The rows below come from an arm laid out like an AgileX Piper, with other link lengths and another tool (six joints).
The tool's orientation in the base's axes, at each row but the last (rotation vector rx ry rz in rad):
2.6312 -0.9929 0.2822
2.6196 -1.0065 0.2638
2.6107 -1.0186 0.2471
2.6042 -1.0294 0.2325
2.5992 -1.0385 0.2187
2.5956 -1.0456 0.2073
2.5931 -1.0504 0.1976
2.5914 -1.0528 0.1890
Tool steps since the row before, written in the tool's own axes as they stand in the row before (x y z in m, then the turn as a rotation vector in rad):
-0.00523 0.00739 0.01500 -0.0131 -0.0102 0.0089
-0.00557 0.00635 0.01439 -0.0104 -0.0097 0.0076
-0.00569 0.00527 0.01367 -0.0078 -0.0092 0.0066
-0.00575 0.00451 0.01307 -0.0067 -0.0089 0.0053
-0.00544 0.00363 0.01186 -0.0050 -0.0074 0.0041
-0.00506 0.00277 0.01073 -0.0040 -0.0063 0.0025
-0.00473 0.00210 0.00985 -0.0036 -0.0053 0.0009
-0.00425 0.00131 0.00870 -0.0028 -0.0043 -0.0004
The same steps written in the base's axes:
-0.00773 -0.00743 -0.01386 -0.0022 0.0120 -0.0143
-0.00758 -0.00619 -0.01352 -0.0007 0.0105 -0.0122
-0.00718 -0.00502 -0.01305 0.0009 0.0089 -0.0105
-0.00688 -0.00416 -0.01263 0.0014 0.0084 -0.0089
-0.00621 -0.00324 -0.01159 0.0016 0.0067 -0.0070
-0.00546 -0.00244 -0.01062 0.0015 0.0059 -0.0049
-0.00483 -0.00185 -0.00985 0.0011 0.0056 -0.0031
-0.00399 -0.00120 -0.00884 0.0010 0.0048 -0.0014

